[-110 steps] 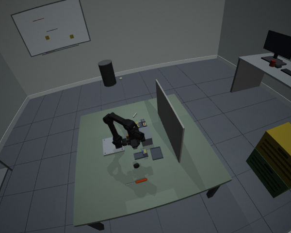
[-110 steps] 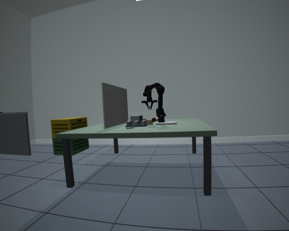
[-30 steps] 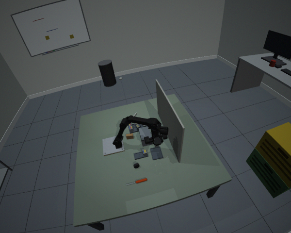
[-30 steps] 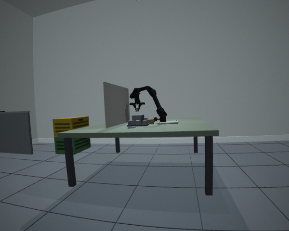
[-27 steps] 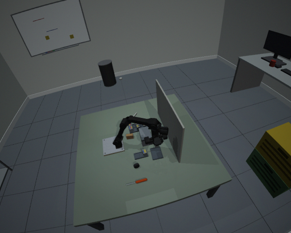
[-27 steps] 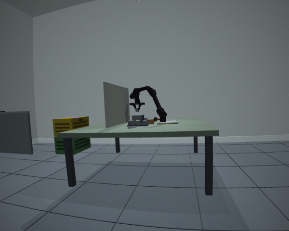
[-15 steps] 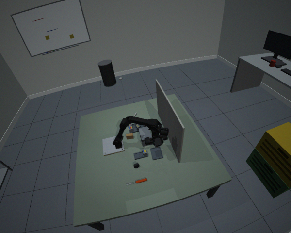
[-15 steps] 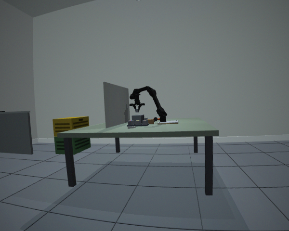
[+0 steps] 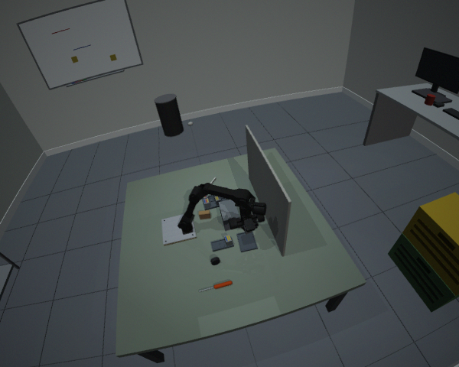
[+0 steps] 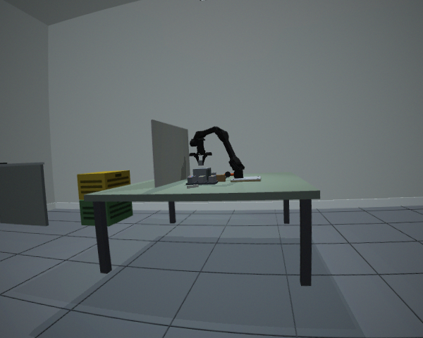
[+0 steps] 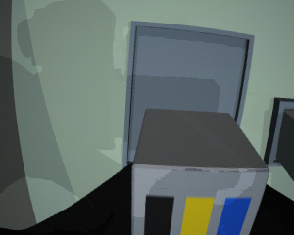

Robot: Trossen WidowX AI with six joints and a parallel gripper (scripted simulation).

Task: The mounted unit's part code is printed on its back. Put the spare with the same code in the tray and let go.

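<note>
Now: the flat grey tray 10 mm behind my gripper tip and 120 mm below it. Also, from my gripper tip: black puck: 220 mm behind, 70 mm to the right, 100 mm below; upright grey panel: 180 mm ahead, 190 mm to the left, 100 mm above; mounted unit: 50 mm behind, 210 mm to the left, 70 mm below.
</note>
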